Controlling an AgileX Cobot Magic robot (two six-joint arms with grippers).
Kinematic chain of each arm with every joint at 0, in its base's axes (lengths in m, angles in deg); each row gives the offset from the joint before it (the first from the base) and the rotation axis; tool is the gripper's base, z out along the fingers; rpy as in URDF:
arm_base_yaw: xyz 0 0 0.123 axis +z
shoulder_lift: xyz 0 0 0 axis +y
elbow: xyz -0.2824 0 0.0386 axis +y
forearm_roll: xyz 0.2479 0 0.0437 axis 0.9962 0 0.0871
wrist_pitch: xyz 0 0 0 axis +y
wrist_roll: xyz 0.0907 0 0.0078 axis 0.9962 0 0.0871
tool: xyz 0 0 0 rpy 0 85 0
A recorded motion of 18 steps. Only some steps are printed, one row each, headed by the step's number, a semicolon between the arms.
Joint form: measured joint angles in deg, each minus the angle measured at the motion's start. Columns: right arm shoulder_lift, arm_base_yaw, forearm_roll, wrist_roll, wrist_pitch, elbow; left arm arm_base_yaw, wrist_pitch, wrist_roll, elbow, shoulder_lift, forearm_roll.
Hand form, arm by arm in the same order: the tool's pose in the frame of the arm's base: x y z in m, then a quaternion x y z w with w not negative. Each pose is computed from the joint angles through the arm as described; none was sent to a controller.
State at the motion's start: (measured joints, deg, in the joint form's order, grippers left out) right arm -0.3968 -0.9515 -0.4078 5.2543 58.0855 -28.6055; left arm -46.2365 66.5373 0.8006 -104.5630 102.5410 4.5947
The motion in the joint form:
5: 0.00 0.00 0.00 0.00 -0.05 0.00; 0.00 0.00 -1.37 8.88 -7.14 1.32
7: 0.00 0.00 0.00 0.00 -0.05 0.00; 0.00 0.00 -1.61 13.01 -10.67 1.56
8: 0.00 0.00 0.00 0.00 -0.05 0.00; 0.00 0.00 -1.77 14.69 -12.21 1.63
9: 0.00 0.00 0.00 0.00 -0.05 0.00; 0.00 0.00 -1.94 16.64 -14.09 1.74
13: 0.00 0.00 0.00 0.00 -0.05 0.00; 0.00 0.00 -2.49 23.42 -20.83 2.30
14: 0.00 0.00 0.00 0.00 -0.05 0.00; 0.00 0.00 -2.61 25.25 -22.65 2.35
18: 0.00 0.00 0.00 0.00 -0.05 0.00; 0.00 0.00 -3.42 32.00 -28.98 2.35
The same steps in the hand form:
5: -0.0040 -0.0005 0.2809 0.04547 0.83759 0.01688 0.54414; 0.2527 -0.2514 0.3660 0.38292 0.88844 -0.05171 0.24773
7: -0.0040 -0.0005 0.2809 0.04547 0.83759 0.01688 0.54414; 0.2408 -0.2384 0.3665 0.38208 0.89009 -0.04834 0.24376
8: -0.0040 -0.0005 0.2809 0.04547 0.83759 0.01688 0.54414; 0.2355 -0.2328 0.3669 0.38109 0.89080 -0.04766 0.24284
9: -0.0040 -0.0005 0.2809 0.04547 0.83759 0.01688 0.54414; 0.2292 -0.2260 0.3678 0.37998 0.89138 -0.04692 0.24259
13: -0.0040 -0.0005 0.2809 0.04547 0.83759 0.01688 0.54414; 0.2066 -0.2012 0.3693 0.37639 0.89271 -0.04352 0.24394
14: -0.0040 -0.0005 0.2809 0.04547 0.83759 0.01688 0.54414; 0.2004 -0.1946 0.3691 0.37552 0.89307 -0.04335 0.24399
18: -0.0040 -0.0005 0.2809 0.04547 0.83759 0.01688 0.54414; 0.1785 -0.1718 0.3639 0.36973 0.89643 -0.04364 0.24043

